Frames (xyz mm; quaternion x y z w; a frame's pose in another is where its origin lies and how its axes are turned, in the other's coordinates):
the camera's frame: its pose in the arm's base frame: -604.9 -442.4 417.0 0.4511 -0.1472 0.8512 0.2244
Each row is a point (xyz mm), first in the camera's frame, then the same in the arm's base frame.
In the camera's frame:
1: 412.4 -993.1 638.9
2: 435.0 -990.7 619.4
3: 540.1 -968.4 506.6
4: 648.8 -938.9 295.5
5: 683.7 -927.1 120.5
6: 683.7 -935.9 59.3
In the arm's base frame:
1: 151.7 221.0 1159.9
2: 125.7 233.4 1168.0
3: -16.7 291.6 1192.5
4: -233.6 389.1 1165.7
5: -379.7 467.0 1098.1
6: -418.1 502.2 1064.8

